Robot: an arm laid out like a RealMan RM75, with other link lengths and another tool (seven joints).
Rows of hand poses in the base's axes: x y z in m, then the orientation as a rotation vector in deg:
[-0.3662 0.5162 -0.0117 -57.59 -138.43 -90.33]
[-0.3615 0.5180 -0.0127 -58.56 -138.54 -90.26]
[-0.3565 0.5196 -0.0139 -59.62 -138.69 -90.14]
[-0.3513 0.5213 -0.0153 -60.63 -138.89 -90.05]
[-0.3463 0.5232 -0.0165 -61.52 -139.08 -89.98]
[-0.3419 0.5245 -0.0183 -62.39 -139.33 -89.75]
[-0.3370 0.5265 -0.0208 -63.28 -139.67 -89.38]
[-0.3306 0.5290 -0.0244 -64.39 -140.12 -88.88]
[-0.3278 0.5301 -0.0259 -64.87 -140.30 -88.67]
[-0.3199 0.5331 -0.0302 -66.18 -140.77 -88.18]
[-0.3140 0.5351 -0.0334 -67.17 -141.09 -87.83]
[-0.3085 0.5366 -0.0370 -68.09 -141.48 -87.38]
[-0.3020 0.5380 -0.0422 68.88 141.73 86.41]
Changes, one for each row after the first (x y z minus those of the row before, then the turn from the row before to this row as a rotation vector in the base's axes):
[0.0047 0.0018 -0.0010 -0.22 0.05 -0.66]
[0.0050 0.0016 -0.0012 -0.27 0.06 -0.72]
[0.0052 0.0017 -0.0014 -0.29 0.00 -0.70]
[0.0050 0.0019 -0.0012 -0.26 -0.02 -0.62]
[0.0044 0.0013 -0.0018 -0.35 0.04 -0.57]
[0.0049 0.0020 -0.0025 -0.45 0.06 -0.57]
[0.0064 0.0025 -0.0036 -0.59 0.08 -0.70]
[0.0028 0.0011 -0.0015 -0.25 0.04 -0.30]
[0.0079 0.0030 -0.0043 -0.63 0.05 -0.85]
[0.0059 0.0020 -0.0032 -0.45 0.04 -0.64]
[0.0055 0.0015 -0.0036 -0.51 0.05 -0.58]
[0.0065 0.0014 -0.0052 -0.79 0.01 -0.62]

